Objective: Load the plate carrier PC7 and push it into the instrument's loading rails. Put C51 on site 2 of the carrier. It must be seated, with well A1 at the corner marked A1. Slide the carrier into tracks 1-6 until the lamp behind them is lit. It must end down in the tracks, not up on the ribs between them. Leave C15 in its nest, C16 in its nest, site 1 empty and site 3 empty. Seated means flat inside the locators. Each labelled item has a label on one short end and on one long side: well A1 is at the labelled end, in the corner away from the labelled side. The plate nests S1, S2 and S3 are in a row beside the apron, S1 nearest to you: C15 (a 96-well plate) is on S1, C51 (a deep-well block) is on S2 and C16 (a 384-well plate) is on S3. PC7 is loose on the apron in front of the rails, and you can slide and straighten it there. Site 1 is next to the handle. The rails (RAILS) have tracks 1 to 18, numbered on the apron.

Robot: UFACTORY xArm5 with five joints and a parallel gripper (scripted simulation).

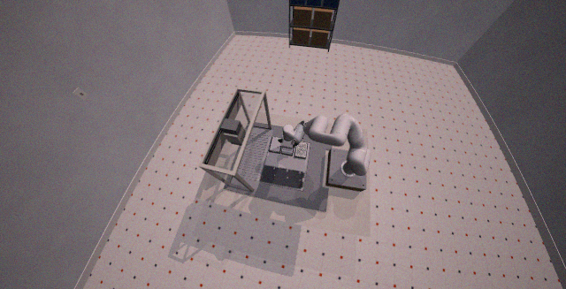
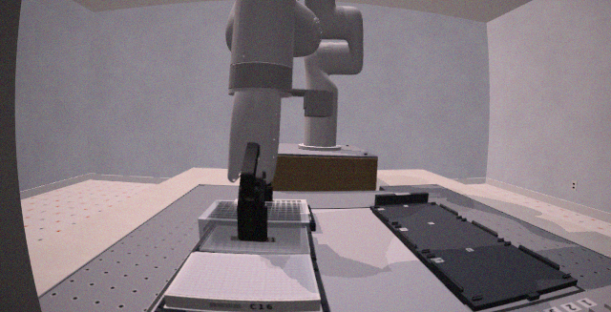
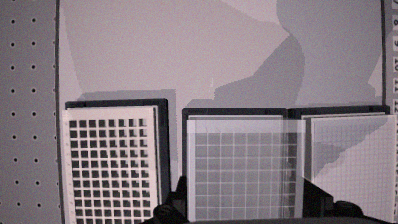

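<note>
The nest S2 lies 40 mm below my hand. From my hand the other things lie so: instrument frame post (460 mm ahead, 330 mm to the left, 200 mm above); plate carrier PC7 (260 mm to the left, 50 mm ahead, 30 mm below).
</note>
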